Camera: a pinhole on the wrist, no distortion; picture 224 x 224 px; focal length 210.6 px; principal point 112.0 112.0 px. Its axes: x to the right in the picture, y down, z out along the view. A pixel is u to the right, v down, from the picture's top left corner.
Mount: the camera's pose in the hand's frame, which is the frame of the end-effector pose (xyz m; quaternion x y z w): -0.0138 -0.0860 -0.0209 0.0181 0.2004 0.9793 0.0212
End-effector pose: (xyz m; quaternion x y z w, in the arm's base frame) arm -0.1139 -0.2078 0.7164 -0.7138 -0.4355 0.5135 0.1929
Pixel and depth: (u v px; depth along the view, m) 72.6 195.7 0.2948
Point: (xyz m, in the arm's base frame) -0.4089 -0.1731 0.6291
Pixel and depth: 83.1 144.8 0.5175
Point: -0.5266 -0.2493 0.4516
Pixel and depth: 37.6 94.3 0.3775
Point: -0.3446 -0.1949 0.4545
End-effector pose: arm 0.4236 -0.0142 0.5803 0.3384 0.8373 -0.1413 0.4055
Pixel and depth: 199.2 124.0 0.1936
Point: 0.5457 -0.1485 0.5429
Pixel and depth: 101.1 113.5 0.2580
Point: 0.5538 -0.1107 0.4357
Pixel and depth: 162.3 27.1 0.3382
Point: 0.7156 -0.0415 0.4945
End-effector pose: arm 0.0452 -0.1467 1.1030 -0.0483 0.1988 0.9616 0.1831
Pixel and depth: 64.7 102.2 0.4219
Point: -0.0892 -0.0499 1.4469
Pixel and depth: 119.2 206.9 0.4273
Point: 0.0864 0.1080 1.4815
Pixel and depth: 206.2 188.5 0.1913
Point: 0.1543 -0.0435 1.2618
